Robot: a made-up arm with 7 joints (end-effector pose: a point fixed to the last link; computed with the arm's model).
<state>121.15 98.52 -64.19 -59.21 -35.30 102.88 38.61</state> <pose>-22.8 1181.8 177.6 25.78 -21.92 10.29</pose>
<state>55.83 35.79 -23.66 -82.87 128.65 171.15 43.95</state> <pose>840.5 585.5 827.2 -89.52 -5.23 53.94</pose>
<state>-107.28 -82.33 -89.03 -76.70 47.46 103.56 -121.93</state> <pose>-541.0 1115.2 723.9 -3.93 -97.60 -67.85</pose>
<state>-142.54 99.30 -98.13 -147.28 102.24 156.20 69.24</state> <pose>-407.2 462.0 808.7 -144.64 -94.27 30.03</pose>
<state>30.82 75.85 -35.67 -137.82 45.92 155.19 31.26</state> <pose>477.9 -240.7 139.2 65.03 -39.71 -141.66</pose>
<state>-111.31 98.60 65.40 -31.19 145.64 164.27 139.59</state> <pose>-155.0 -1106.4 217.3 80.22 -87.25 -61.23</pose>
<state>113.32 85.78 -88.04 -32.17 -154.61 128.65 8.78</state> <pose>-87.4 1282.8 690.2 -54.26 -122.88 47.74</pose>
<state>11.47 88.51 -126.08 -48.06 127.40 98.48 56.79</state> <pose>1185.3 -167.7 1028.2 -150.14 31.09 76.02</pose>
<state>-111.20 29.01 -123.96 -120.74 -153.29 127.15 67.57</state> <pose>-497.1 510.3 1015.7 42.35 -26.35 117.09</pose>
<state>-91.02 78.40 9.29 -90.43 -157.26 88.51 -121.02</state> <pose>89.4 -777.4 -116.3 85.56 -154.59 14.08</pose>
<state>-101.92 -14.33 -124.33 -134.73 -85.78 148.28 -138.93</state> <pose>-578.5 455.9 627.5 120.55 74.59 -88.80</pose>
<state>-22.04 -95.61 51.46 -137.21 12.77 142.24 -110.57</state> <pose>54.1 654.4 1100.6 -39.19 3.98 -4.80</pose>
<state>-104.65 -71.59 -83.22 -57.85 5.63 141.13 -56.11</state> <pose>-308.1 1178.8 1020.6 -23.66 -155.98 -68.59</pose>
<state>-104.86 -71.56 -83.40 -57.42 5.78 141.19 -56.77</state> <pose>-298.4 1182.9 1020.0 -24.71 -155.68 -69.44</pose>
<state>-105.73 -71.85 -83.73 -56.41 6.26 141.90 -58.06</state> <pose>-266.1 1195.6 1012.4 -28.64 -155.19 -70.46</pose>
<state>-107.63 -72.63 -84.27 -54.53 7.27 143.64 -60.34</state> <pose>-197.7 1218.2 993.6 -37.06 -154.23 -71.75</pose>
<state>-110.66 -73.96 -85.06 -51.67 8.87 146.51 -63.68</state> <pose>-87.7 1243.9 961.2 -50.49 -152.39 -73.22</pose>
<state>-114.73 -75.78 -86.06 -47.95 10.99 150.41 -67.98</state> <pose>60.9 1258.9 915.7 68.31 148.63 74.49</pose>
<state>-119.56 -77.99 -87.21 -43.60 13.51 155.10 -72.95</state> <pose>235.5 1248.7 859.0 84.48 134.96 71.01</pose>
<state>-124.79 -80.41 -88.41 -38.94 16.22 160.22 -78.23</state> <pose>416.9 1205.0 796.2 98.58 118.59 65.60</pose>
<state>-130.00 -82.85 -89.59 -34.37 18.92 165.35 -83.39</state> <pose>583.4 1130.8 733.3 109.07 101.55 58.65</pose>
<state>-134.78 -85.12 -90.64 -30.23 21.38 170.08 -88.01</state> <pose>719.5 1039.3 676.2 115.80 85.94 51.06</pose>
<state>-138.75 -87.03 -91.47 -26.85 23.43 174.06 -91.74</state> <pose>818.0 949.2 629.7 119.54 73.31 43.94</pose>
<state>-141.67 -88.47 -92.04 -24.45 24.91 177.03 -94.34</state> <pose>880.7 876.8 596.0 121.37 64.42 38.23</pose>
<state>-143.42 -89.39 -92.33 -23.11 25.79 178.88 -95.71</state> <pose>913.5 832.0 575.1 122.26 59.38 34.50</pose>
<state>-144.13 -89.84 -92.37 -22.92 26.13 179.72 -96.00</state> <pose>923.2 816.8 565.0 122.70 57.85 32.81</pose>
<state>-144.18 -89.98 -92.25 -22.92 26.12 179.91 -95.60</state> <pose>923.3 815.8 562.1 123.19 57.88 32.22</pose>
